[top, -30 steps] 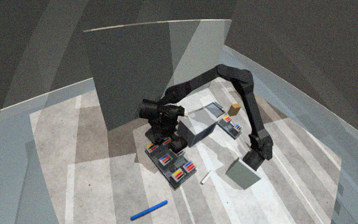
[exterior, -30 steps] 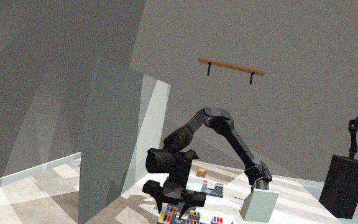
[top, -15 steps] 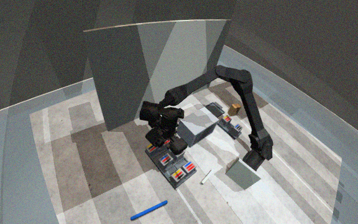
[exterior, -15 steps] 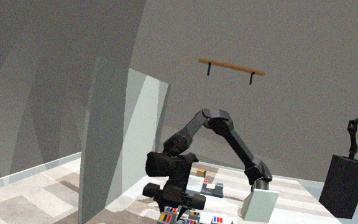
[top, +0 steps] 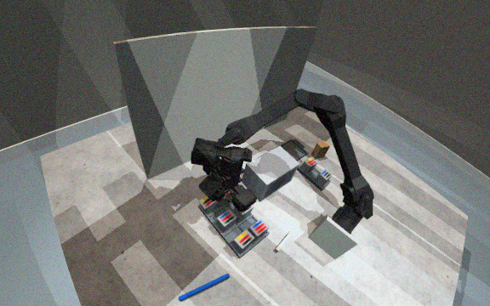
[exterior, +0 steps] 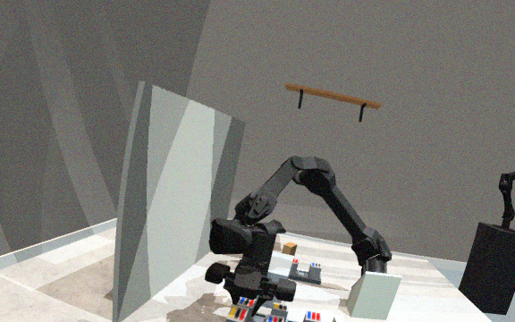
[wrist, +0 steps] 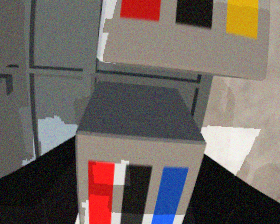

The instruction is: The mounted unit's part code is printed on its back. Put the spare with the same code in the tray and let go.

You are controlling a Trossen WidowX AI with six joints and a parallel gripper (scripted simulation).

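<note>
My gripper tip is now 3 cm short of the dark tray, 36 cm to the left of it and 1 cm above it. Round my gripper tip: blue stick 18 cm behind, 20 cm to the left, 1 cm below; grey box 2 cm behind, 16 cm to the right, 3 cm above; grey spare 2 cm above.
</note>
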